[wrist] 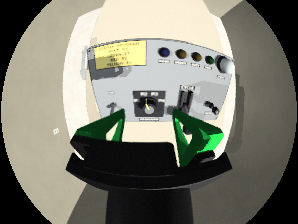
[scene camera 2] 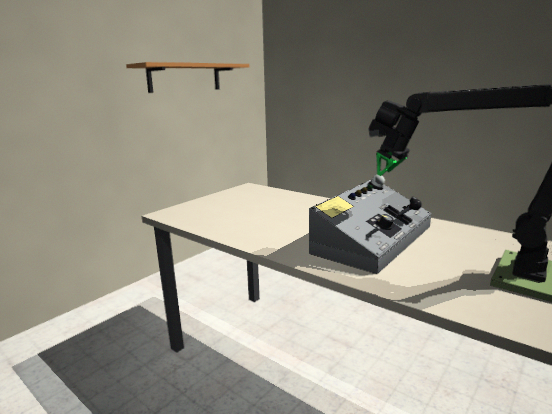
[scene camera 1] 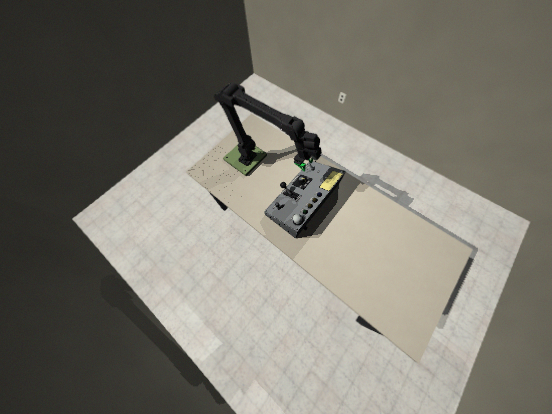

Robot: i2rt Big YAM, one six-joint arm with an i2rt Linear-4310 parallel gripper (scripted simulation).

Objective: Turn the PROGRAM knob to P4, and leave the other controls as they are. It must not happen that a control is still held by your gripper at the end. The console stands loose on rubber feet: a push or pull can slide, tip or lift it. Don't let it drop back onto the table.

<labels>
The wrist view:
my gripper: 148,112
grey console: 148,78
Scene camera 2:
my gripper: 383,173
grey console: 341,229
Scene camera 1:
grey console: 310,189
</labels>
